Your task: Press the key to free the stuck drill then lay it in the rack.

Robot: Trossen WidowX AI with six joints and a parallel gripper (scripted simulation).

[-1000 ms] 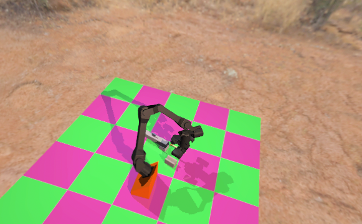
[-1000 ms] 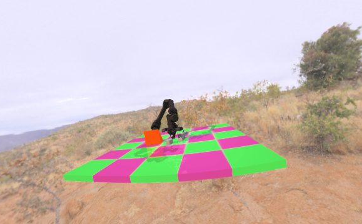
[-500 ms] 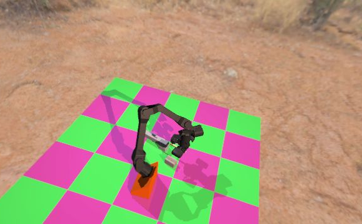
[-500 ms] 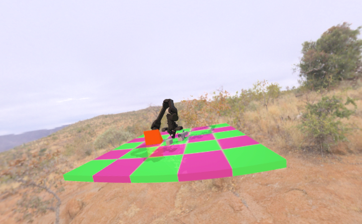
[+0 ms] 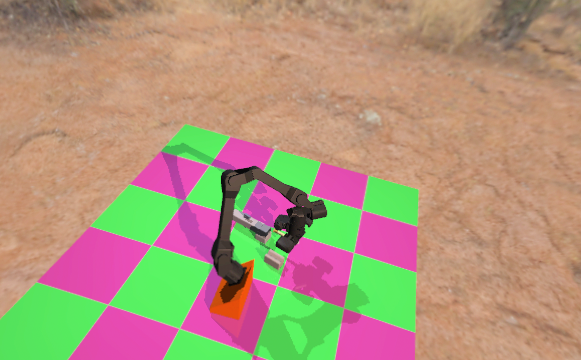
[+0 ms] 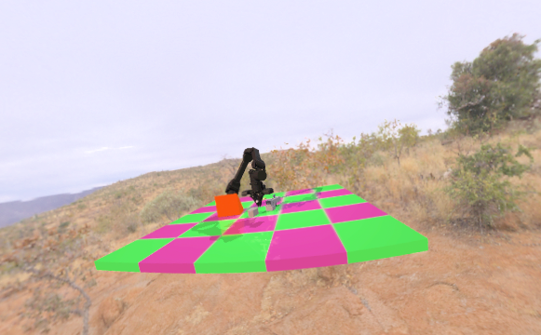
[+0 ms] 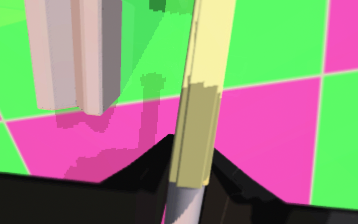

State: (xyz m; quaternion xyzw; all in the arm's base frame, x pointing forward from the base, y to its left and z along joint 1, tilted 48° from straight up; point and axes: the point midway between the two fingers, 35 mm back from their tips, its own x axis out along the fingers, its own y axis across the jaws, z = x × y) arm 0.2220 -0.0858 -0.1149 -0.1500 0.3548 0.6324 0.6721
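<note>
The grey rack is 6 cm behind my gripper tip, 5 cm to the left of it and 4 cm below it. Also, from my gripper tip: dark key 21 cm to the left, 7 cm ahead, 1 cm below; grey housing block 19 cm to the left, 6 cm ahead, 3 cm below; pale cylindrical drill 4 cm to the left, 3 cm above, 1 cm ahead.
</note>
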